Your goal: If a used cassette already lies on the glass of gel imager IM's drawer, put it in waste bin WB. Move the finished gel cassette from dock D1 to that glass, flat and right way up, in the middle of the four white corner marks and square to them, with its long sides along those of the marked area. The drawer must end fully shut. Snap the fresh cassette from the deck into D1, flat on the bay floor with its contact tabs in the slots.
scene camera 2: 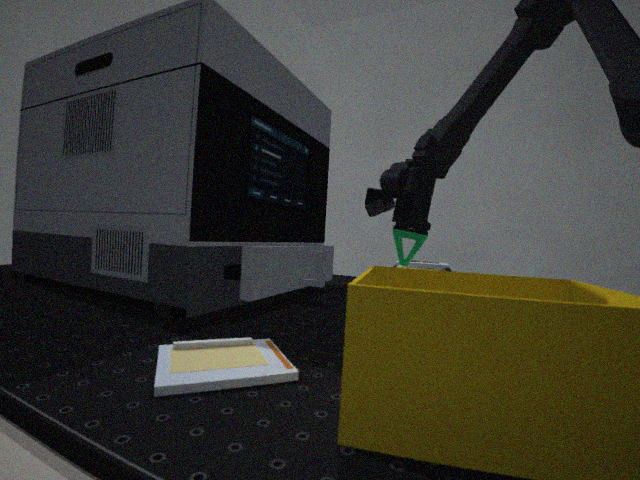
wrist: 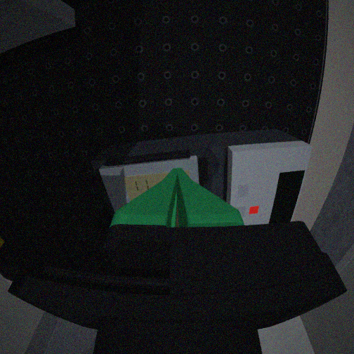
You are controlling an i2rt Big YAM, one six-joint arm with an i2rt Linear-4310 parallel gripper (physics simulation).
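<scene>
My gripper (scene camera 2: 404,265) (wrist: 177,174) points down with its green fingers shut tip to tip; I see nothing between them. It is over the gel cassette (wrist: 159,164) in dock D1 (wrist: 215,145) and hides part of it. Whether the fingertips touch the cassette cannot be told. The dock's pale block (wrist: 250,175) with a red light stands right of the cassette. The fresh cassette (scene camera 2: 217,380) lies flat on the deck, ridge up, with an orange strip at its right. Gel imager IM (scene camera 2: 108,180) has its drawer front (scene camera 2: 289,271) below the screen; the glass is hidden.
Yellow waste bin WB (scene camera 2: 485,377) stands at the right front in the scene view and hides most of the dock; its inside bottom is hidden. The dark perforated deck (scene camera 2: 258,444) (wrist: 180,60) has its edge at the right in the wrist view.
</scene>
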